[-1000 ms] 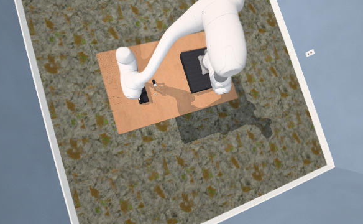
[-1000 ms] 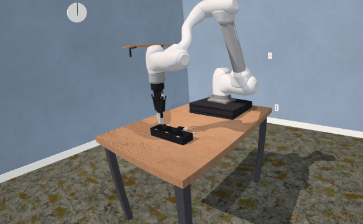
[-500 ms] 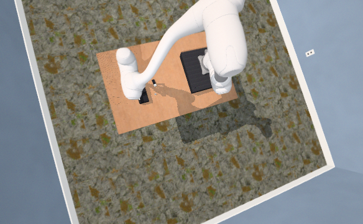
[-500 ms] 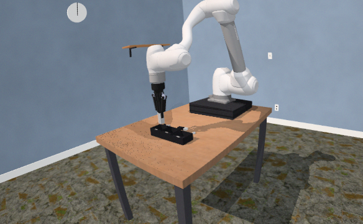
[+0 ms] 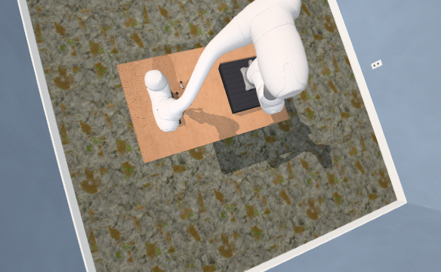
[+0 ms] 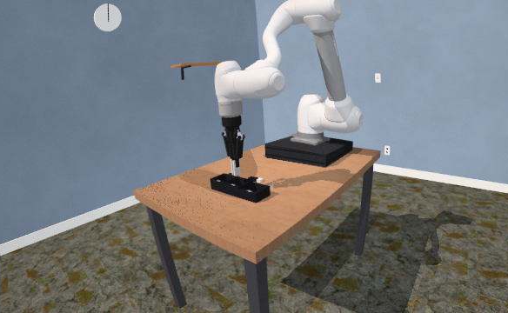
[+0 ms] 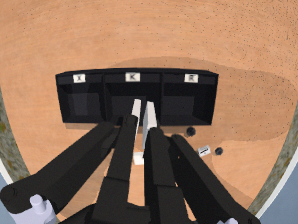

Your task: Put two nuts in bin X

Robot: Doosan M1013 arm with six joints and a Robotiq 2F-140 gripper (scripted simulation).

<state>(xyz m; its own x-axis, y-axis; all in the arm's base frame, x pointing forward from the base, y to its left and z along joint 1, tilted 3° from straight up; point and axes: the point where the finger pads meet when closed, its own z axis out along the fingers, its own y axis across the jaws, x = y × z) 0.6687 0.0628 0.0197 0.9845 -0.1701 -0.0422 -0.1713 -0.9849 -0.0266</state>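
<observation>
The black bin row lies 80 mm below my hand, 10 mm to the left of it and 10 mm ahead of it. From my hand the other things lie so: white piece: 130 mm to the right, 110 mm behind, 100 mm below; pale nut: 110 mm behind, 100 mm below, 80 mm to the left.
</observation>
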